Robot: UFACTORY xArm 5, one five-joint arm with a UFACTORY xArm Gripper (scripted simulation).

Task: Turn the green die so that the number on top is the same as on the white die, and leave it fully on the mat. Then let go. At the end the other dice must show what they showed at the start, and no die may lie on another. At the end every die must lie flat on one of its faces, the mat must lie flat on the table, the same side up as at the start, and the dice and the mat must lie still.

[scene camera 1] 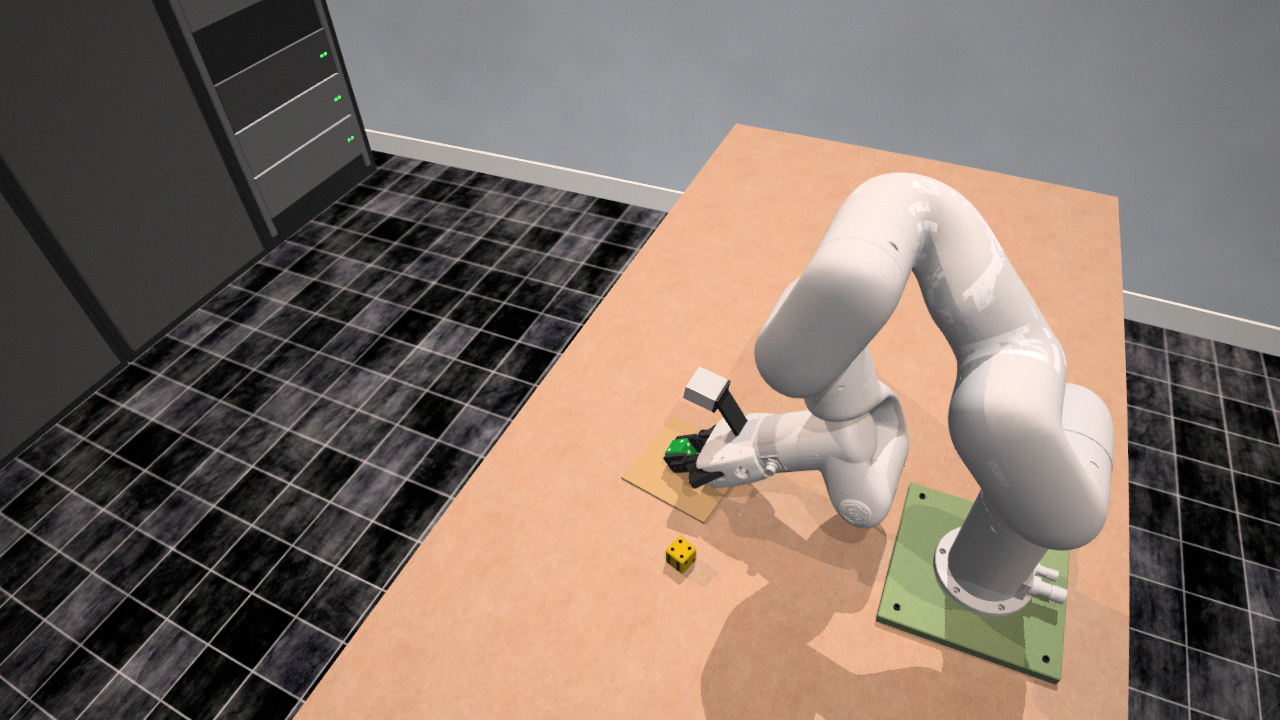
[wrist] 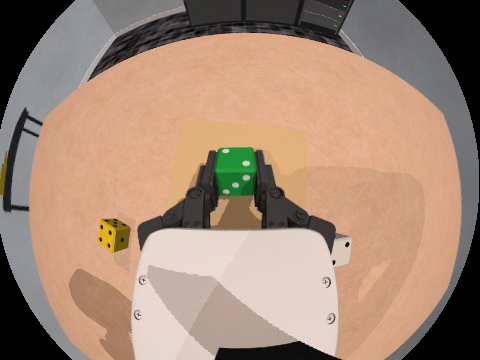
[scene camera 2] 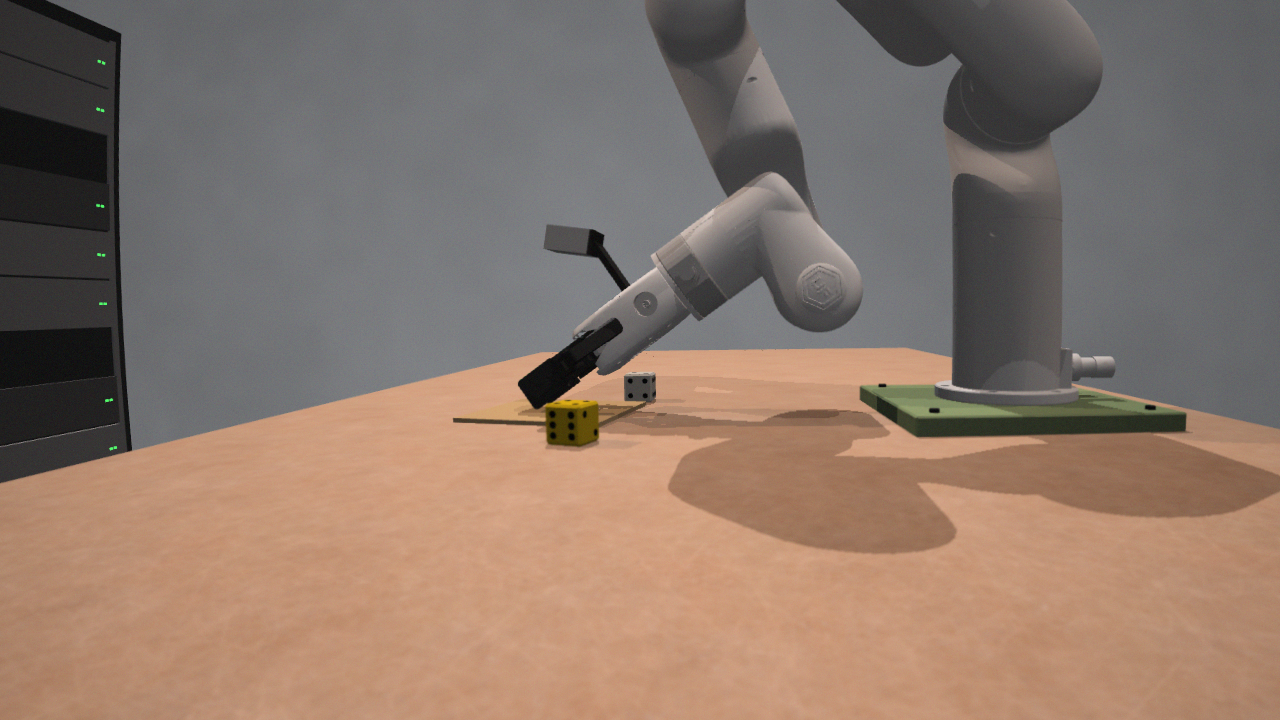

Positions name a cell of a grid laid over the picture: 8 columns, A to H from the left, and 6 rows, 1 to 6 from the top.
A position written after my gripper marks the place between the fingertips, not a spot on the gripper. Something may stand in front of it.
my gripper: scene camera 1 E4; wrist D3; scene camera 2 D4
yellow die: scene camera 1 E5; wrist B4; scene camera 2 D4
